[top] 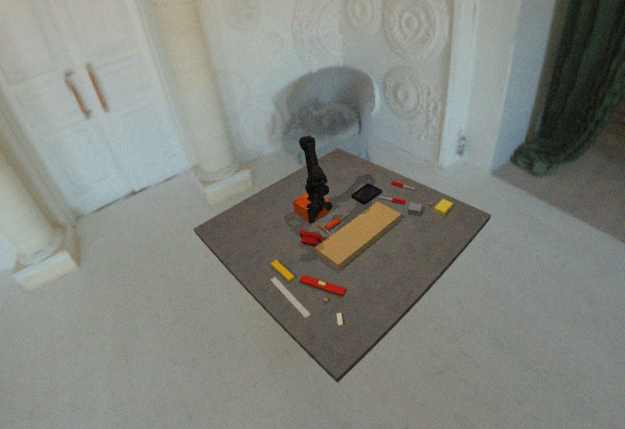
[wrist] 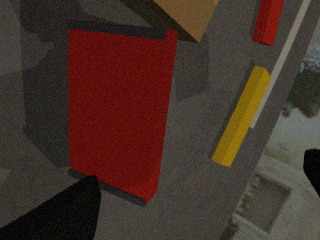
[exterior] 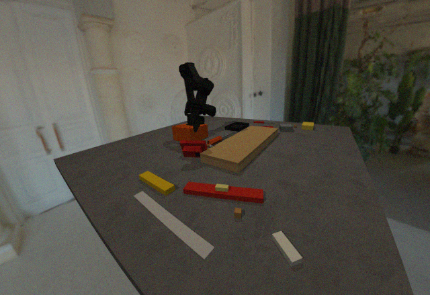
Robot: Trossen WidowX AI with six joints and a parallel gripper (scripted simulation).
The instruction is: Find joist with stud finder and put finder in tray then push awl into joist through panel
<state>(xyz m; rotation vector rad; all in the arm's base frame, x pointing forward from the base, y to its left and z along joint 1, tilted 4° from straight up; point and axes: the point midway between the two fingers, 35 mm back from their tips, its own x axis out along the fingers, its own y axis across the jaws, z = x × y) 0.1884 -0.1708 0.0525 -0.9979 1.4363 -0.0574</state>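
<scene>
Right now the red stud finder is 3 cm ahead of my gripper tip, 4 cm to the right of it and 10 cm below it. Also, from my gripper tip: red level (27 cm ahead, 19 cm to the right, 11 cm below); then yellow bar (6 cm ahead, 27 cm to the right, 12 cm below); then orange-handled awl (22 cm to the left, 11 cm below).
</scene>
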